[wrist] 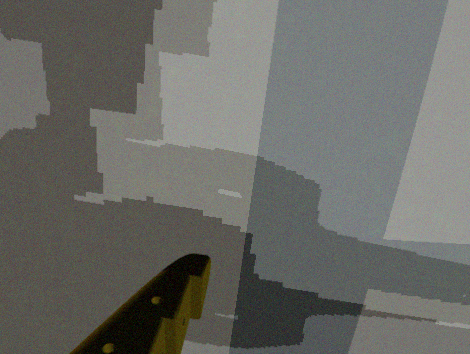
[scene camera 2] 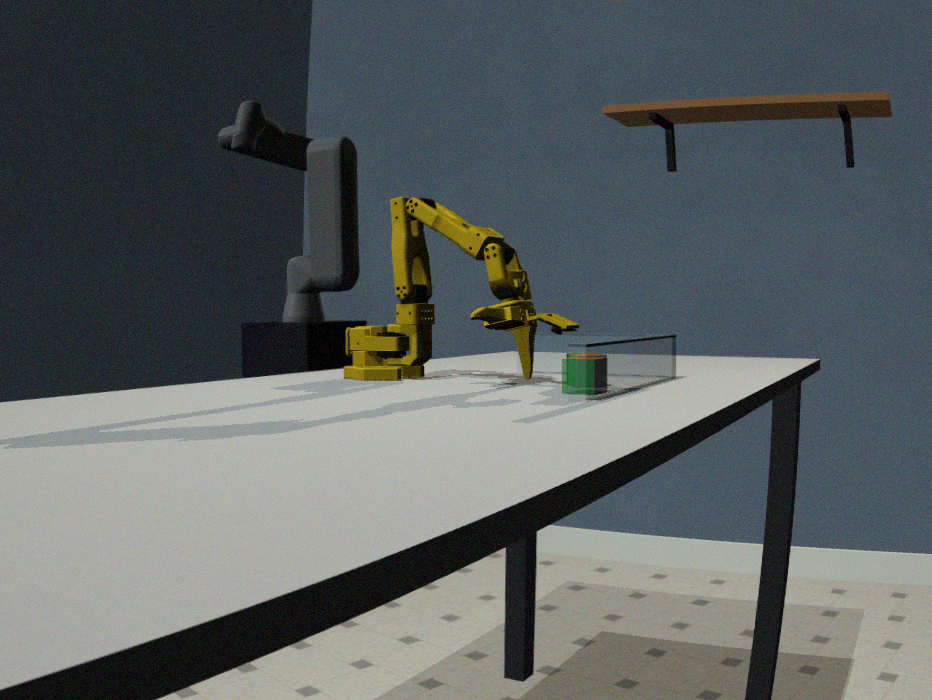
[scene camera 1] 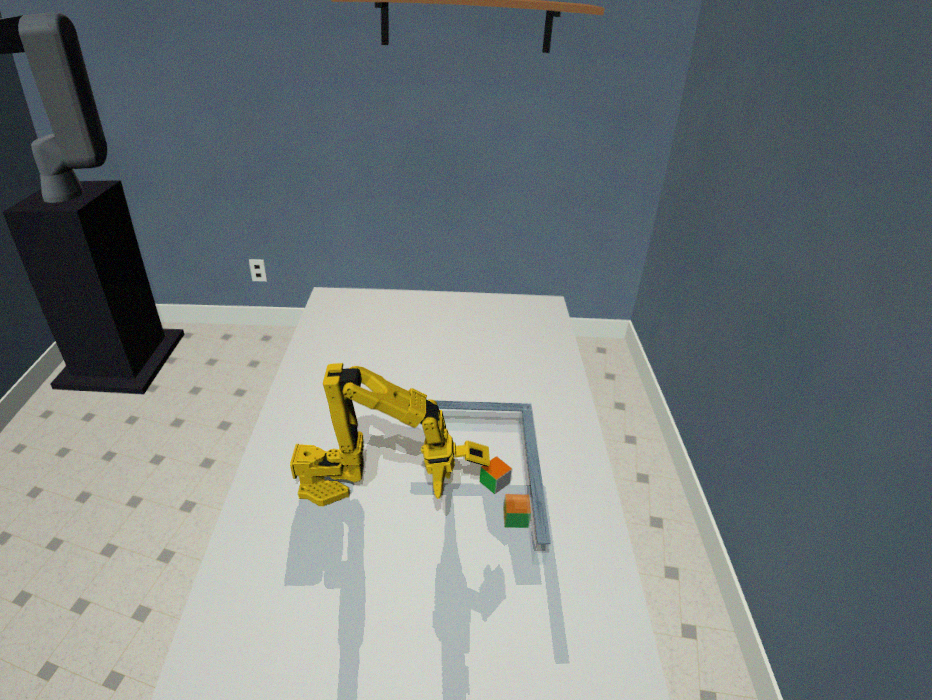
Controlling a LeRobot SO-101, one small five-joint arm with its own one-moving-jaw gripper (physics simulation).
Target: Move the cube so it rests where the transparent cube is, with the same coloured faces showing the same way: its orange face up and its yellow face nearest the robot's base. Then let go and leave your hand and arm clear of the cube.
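Note:
The cube sits turned on the table, orange face up, with a green and a grey side showing in scene camera 1. Its yellow face is hidden. The transparent cube stands apart from it, nearer scene camera 1, orange up and green toward that camera. The two overlap in scene camera 2. My gripper is open and empty, on the base side of the cube. The fixed jaw points down close to the table; the raised moving jaw reaches toward the cube's top. Neither cube shows in the wrist view.
A low see-through wall runs in an L along the far side and the side away from the base, close to the transparent cube. The arm's base stands at the left. A grey arm stands on a black pedestal beyond the table.

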